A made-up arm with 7 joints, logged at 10 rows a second.
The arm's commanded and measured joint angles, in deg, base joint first. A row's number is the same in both.
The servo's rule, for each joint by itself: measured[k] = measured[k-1] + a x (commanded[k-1-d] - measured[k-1]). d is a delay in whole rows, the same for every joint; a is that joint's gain. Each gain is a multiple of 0.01, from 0.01 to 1. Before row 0 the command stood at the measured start. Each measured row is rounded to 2 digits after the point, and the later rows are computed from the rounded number. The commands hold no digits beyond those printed.
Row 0, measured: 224.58 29.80 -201.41 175.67 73.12 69.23 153.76
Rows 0 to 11, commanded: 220.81 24.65 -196.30 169.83 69.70 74.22 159.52; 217.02 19.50 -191.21 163.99 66.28 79.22 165.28; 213.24 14.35 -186.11 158.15 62.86 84.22 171.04; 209.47 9.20 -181.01 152.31 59.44 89.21 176.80; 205.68 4.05 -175.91 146.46 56.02 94.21 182.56; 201.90 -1.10 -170.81 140.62 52.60 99.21 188.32; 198.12 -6.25 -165.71 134.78 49.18 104.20 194.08; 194.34 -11.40 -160.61 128.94 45.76 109.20 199.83; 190.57 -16.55 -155.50 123.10 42.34 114.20 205.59; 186.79 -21.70 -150.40 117.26 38.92 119.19 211.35; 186.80 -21.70 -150.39 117.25 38.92 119.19 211.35; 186.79 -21.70 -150.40 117.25 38.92 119.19 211.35
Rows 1 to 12, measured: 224.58 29.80 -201.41 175.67 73.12 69.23 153.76; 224.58 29.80 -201.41 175.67 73.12 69.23 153.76; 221.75 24.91 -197.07 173.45 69.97 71.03 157.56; 218.20 19.77 -192.09 169.86 66.58 73.98 162.66; 214.48 14.62 -187.01 165.41 63.16 77.67 168.19; 210.72 9.47 -181.91 160.43 59.74 81.82 173.87; 206.94 4.32 -176.81 155.12 56.32 86.28 179.61; 203.16 -0.83 -171.71 149.61 52.90 90.93 185.36; 199.38 -5.98 -166.61 143.97 49.48 95.71 191.12; 195.60 -11.13 -161.51 138.26 46.06 100.57 196.87; 191.83 -16.28 -156.40 132.50 42.64 105.48 202.63; 188.05 -21.43 -151.30 126.71 39.22 110.42 208.39
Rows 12 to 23, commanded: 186.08 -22.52 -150.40 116.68 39.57 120.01 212.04; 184.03 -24.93 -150.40 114.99 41.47 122.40 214.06; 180.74 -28.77 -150.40 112.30 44.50 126.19 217.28; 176.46 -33.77 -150.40 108.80 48.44 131.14 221.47; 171.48 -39.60 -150.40 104.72 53.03 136.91 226.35; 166.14 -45.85 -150.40 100.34 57.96 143.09 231.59; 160.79 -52.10 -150.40 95.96 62.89 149.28 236.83; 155.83 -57.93 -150.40 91.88 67.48 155.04 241.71; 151.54 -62.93 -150.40 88.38 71.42 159.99 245.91; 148.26 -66.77 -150.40 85.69 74.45 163.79 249.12; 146.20 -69.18 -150.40 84.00 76.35 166.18 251.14; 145.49 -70.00 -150.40 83.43 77.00 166.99 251.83
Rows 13 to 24, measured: 187.11 -21.69 -150.53 123.12 38.94 113.58 210.34; 186.87 -21.70 -150.42 120.89 38.92 115.60 211.01; 186.28 -22.48 -150.40 119.29 39.52 117.19 211.69; 184.59 -24.81 -150.40 117.66 41.31 119.07 213.25; 181.70 -28.57 -150.40 115.62 44.24 121.63 215.91; 177.77 -33.51 -150.40 113.03 48.10 125.05 219.58; 173.05 -39.30 -150.40 109.87 52.64 129.32 224.05; 167.87 -45.52 -150.40 106.25 57.53 134.28 229.03; 162.56 -51.77 -150.40 102.34 62.46 139.68 234.18; 157.51 -57.62 -150.40 98.37 67.08 145.21 239.15; 153.03 -62.66 -150.40 94.57 71.07 150.53 243.61; 149.45 -66.56 -150.40 91.20 74.18 155.30 247.25
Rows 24 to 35, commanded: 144.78 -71.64 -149.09 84.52 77.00 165.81 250.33; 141.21 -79.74 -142.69 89.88 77.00 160.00 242.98; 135.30 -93.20 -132.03 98.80 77.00 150.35 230.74; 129.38 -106.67 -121.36 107.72 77.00 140.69 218.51; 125.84 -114.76 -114.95 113.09 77.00 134.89 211.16; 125.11 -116.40 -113.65 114.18 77.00 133.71 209.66; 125.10 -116.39 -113.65 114.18 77.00 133.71 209.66; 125.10 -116.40 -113.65 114.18 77.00 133.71 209.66; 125.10 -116.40 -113.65 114.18 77.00 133.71 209.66; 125.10 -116.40 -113.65 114.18 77.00 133.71 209.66; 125.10 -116.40 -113.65 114.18 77.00 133.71 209.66; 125.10 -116.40 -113.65 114.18 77.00 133.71 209.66
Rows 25 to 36, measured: 147.01 -69.05 -150.40 88.46 76.18 159.22 249.82; 145.87 -69.95 -150.40 86.55 76.93 162.02 251.15; 145.05 -71.56 -149.29 85.78 76.99 163.38 250.61; 142.17 -79.33 -143.68 87.34 77.00 162.16 245.57; 137.02 -92.51 -133.78 91.69 77.00 157.91 235.78; 131.29 -105.96 -123.22 97.78 77.00 151.71 224.38; 127.20 -114.32 -116.19 103.60 77.00 145.65 215.65; 125.63 -116.30 -114.03 107.62 77.00 141.35 211.70; 125.23 -116.39 -113.71 110.11 77.00 138.60 210.35; 125.13 -116.40 -113.66 111.66 77.00 136.84 209.89; 125.11 -116.40 -113.65 112.62 77.00 135.71 209.74; 125.10 -116.40 -113.65 113.21 77.00 134.99 209.69
